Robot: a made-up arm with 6 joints.
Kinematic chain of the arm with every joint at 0, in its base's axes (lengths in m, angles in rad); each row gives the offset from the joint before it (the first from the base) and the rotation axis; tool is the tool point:
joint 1: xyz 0 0 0.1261 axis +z
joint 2: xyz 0 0.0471 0 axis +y
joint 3: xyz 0 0 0.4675 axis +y
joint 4: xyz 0 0 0.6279 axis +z
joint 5: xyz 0 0 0 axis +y
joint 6: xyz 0 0 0.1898 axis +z
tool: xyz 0 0 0
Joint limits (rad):
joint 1: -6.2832..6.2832
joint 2: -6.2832..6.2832
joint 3: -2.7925..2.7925
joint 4: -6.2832..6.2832
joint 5: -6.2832..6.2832
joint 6: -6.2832..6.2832
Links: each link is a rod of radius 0.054 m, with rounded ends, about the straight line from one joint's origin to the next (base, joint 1, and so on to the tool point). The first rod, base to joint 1, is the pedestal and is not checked.
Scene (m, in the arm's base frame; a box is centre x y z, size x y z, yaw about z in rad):
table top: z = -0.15
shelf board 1: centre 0.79 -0.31 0 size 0.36 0.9 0.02 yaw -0.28
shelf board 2: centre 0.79 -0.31 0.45 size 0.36 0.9 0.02 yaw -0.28
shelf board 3: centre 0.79 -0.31 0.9 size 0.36 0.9 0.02 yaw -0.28
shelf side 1: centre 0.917 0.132 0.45 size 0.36 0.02 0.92 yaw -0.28
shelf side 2: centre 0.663 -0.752 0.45 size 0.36 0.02 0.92 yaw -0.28
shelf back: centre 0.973 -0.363 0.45 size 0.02 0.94 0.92 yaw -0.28
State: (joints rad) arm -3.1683 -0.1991 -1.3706 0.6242 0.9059 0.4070
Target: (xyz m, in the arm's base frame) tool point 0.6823 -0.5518 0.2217
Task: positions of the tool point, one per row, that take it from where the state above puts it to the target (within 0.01 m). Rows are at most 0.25 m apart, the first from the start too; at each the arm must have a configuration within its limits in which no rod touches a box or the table.
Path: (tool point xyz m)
1: 0.6626 -0.3185 0.6622
2: 0.4612 -0.4148 0.5890
3: 0.2545 -0.4414 0.4891
4: 0.0672 -0.4039 0.3667
5: 0.2017 -0.4743 0.3941
6: 0.3579 -0.5282 0.3803
7: 0.5232 -0.5560 0.3226
8: 0.6823 -0.5518 0.2217

